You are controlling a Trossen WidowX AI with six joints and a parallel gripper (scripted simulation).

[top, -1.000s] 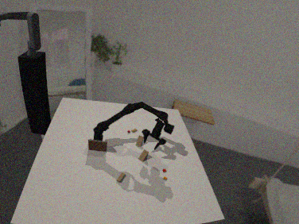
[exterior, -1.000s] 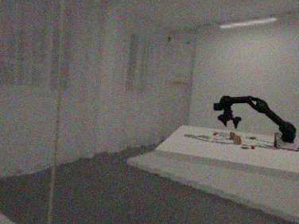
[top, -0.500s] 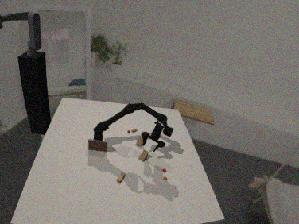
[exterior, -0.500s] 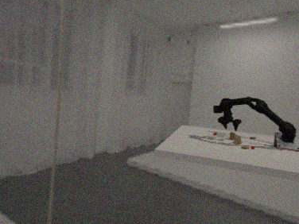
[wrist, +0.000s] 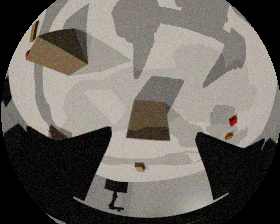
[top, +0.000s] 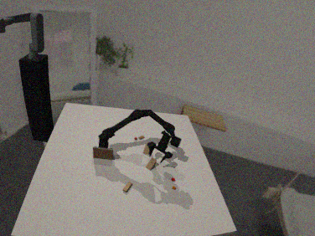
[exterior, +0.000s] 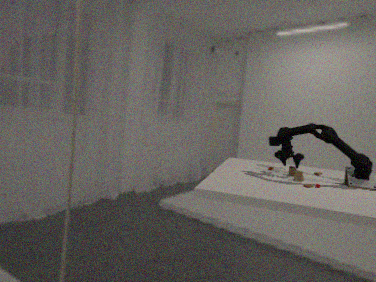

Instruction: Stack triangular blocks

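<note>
Right now my gripper tip is 20 mm past the tan triangular block, 10 mm to the left of it and 40 mm above it. The rest, counted from my gripper tip: yellow piece 120 mm ahead, 210 mm to the right, 50 mm below.
</note>
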